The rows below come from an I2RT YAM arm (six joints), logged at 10 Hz.
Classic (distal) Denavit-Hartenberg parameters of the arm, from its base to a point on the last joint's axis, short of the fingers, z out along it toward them. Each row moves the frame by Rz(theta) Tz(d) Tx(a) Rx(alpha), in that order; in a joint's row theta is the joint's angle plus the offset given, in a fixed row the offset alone. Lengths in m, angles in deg.
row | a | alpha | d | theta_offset
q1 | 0.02 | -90 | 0.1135 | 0
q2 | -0.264 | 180 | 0 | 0
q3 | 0.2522 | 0 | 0 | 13.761
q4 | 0.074 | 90 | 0 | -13.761
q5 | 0 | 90 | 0 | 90
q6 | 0 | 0 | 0.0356 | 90
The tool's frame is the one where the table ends.
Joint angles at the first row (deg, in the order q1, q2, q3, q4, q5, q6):
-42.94, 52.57, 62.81, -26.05, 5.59, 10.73
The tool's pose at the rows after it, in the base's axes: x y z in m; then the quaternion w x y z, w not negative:
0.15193, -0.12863, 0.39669, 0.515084, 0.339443, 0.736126, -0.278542
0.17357, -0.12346, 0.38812, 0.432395, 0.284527, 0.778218, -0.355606
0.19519, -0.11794, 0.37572, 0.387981, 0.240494, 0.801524, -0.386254
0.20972, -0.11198, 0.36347, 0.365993, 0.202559, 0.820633, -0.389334
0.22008, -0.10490, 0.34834, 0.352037, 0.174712, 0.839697, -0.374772
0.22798, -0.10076, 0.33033, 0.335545, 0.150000, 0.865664, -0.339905
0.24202, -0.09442, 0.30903, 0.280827, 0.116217, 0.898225, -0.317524
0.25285, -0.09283, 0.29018, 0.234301, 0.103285, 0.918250, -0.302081
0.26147, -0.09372, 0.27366, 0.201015, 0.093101, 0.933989, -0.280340
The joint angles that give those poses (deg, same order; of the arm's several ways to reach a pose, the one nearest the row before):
-37.65, 54.42, 64.94, -29.47, 14.70, 1.33
-31.21, 58.45, 66.50, -32.60, 26.10, -7.99
-26.42, 61.91, 66.27, -32.50, 31.84, -12.42
-23.41, 64.01, 65.38, -32.18, 33.13, -14.85
-20.98, 65.42, 63.77, -32.32, 32.53, -15.12
-19.87, 67.08, 62.22, -33.60, 29.03, -14.46
-17.57, 71.41, 62.66, -38.00, 28.42, -14.29
-16.57, 75.51, 63.05, -40.99, 28.24, -13.24
-16.44, 79.04, 63.26, -42.62, 26.53, -12.69

